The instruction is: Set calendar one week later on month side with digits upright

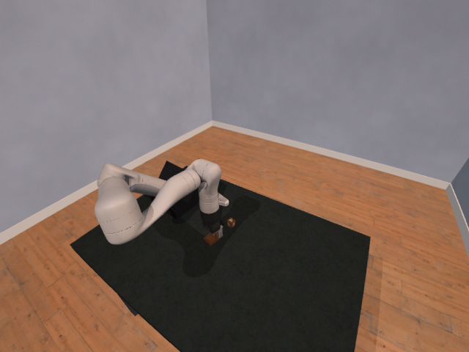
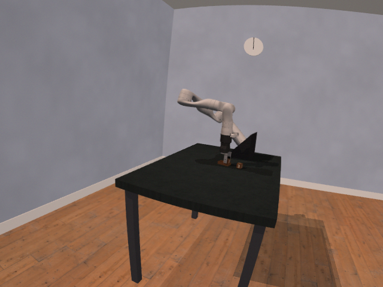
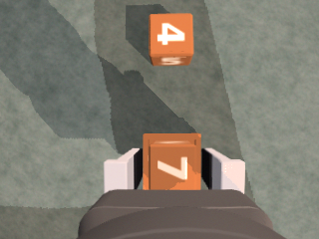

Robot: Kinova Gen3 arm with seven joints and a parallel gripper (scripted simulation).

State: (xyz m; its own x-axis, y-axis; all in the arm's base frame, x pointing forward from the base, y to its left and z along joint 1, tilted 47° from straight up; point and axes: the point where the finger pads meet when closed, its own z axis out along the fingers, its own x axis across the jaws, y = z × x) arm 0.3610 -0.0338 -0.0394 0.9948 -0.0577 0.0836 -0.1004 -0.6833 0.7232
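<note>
Right now the orange-brown tray is 30 mm below my hand and 20 mm to the right of it. Round my hand: orange cube 90 mm to the left, 20 mm below, 10 mm ahead.
</note>
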